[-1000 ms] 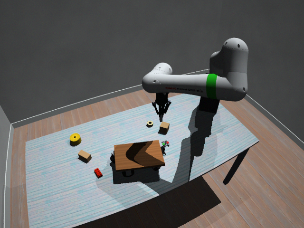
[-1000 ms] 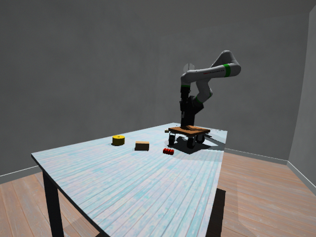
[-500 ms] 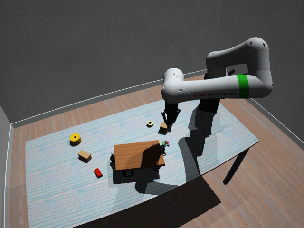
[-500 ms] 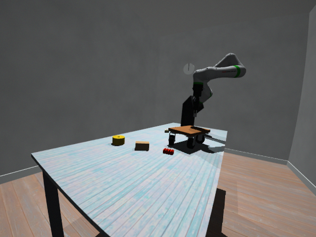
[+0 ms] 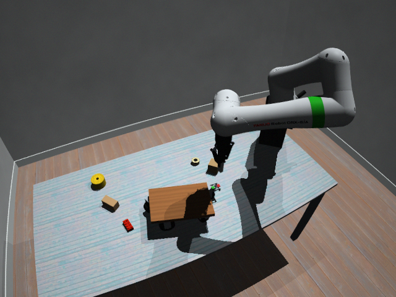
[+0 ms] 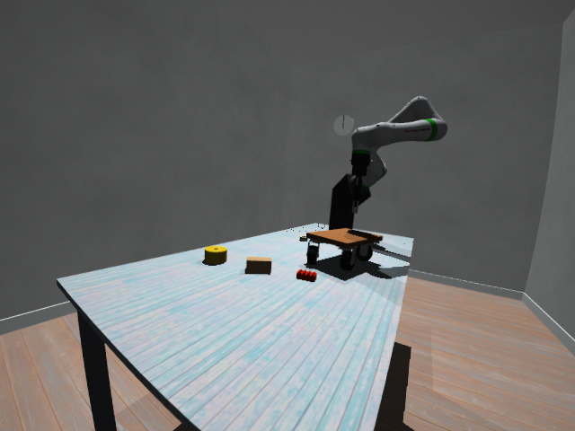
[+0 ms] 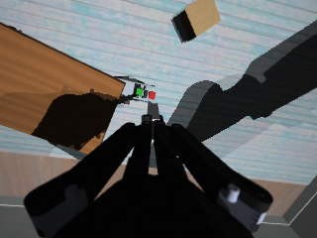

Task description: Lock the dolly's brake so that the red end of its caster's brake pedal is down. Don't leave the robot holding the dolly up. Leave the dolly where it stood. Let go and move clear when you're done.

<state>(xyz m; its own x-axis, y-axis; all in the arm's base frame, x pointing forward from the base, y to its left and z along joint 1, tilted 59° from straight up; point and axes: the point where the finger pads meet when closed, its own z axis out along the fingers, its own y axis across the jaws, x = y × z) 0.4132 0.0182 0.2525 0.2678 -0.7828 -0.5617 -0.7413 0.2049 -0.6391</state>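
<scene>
My gripper is now 1 cm short of the caster brake pedal and 15 cm above it. Round my hand: red brick 50 cm ahead, 10 cm to the left, 22 cm below; yellow spool 67 cm ahead, 23 cm to the right, 21 cm below; tan cube 4 cm behind, 20 cm to the right, 20 cm below.
</scene>
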